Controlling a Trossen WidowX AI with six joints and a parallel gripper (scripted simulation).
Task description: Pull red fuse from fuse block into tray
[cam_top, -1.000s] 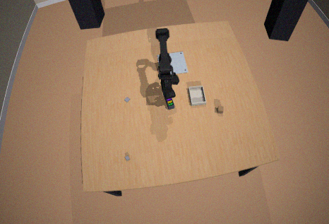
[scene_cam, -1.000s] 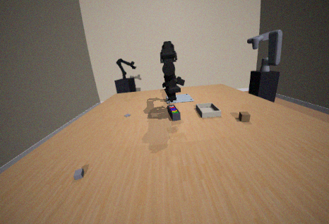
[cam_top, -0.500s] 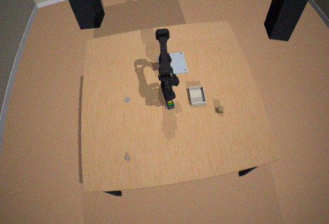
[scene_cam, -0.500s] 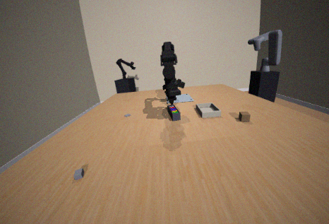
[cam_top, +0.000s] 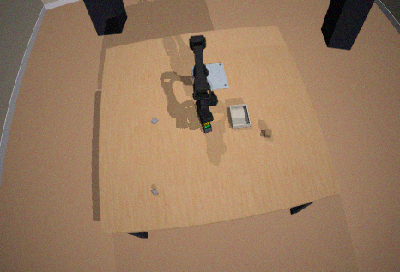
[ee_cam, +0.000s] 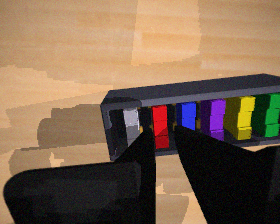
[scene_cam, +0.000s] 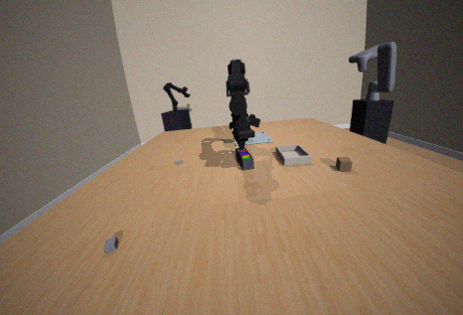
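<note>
The red fuse is 2 cm below my gripper tip. The rest, counted from my gripper tip: brown cube 36 cm to the left, 9 cm ahead, 3 cm below; then white tray 20 cm to the left, 4 cm below, 1 cm behind.
</note>
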